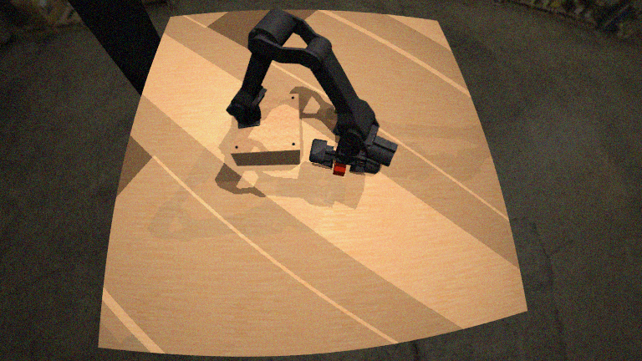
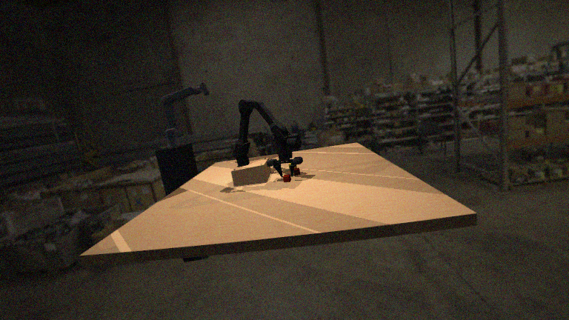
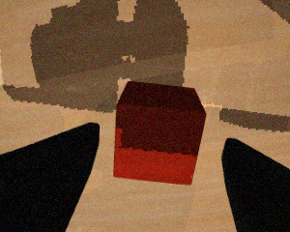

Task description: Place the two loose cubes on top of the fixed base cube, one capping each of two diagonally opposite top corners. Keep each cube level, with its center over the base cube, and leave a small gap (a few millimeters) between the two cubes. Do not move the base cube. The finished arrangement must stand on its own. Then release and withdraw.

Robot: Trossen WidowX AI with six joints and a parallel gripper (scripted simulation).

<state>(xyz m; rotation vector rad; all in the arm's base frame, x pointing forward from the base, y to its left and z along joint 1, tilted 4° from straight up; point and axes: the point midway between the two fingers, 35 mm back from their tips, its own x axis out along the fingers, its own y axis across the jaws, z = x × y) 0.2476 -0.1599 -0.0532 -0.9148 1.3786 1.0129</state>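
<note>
Right now my gripper tip is 220 mm to the right of the yellow cube and 50 mm short of it.
</note>
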